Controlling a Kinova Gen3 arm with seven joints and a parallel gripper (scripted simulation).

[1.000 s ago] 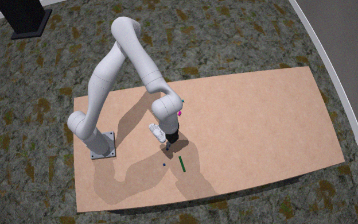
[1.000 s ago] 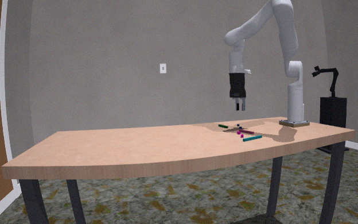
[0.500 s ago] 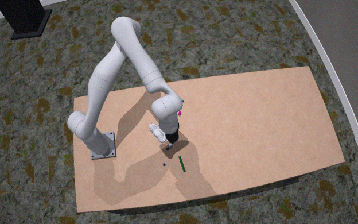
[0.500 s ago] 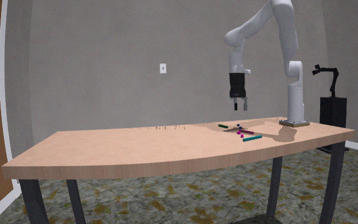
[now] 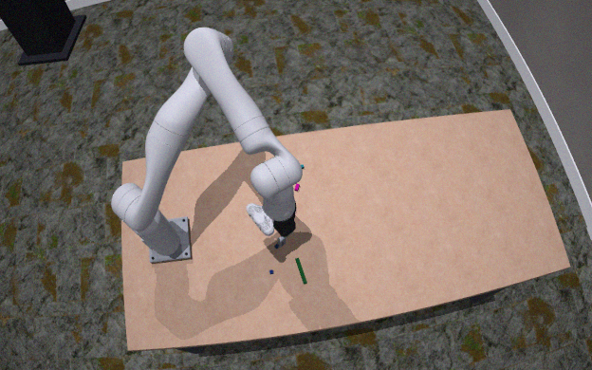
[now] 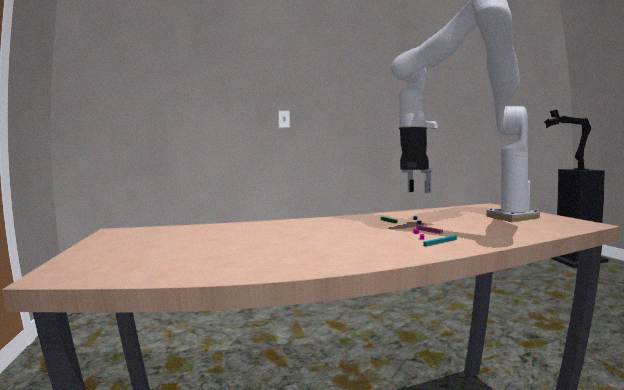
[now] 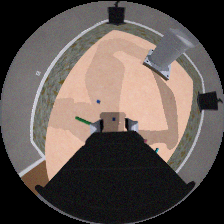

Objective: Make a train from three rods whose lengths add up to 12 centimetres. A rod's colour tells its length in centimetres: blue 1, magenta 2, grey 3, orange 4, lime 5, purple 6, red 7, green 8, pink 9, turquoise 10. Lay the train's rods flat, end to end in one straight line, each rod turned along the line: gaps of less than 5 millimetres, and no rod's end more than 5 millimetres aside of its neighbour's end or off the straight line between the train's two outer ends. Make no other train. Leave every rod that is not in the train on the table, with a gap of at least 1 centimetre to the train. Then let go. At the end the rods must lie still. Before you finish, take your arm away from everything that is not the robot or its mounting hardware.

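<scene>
The pink rod is 10 mm ahead of my hand, 110 mm to the left of it and 100 mm below it. Also, from my hand: turquoise rod 30 mm ahead, 250 mm to the left, 100 mm below; then green rod 70 mm ahead, 70 mm to the right, 100 mm below.
</scene>
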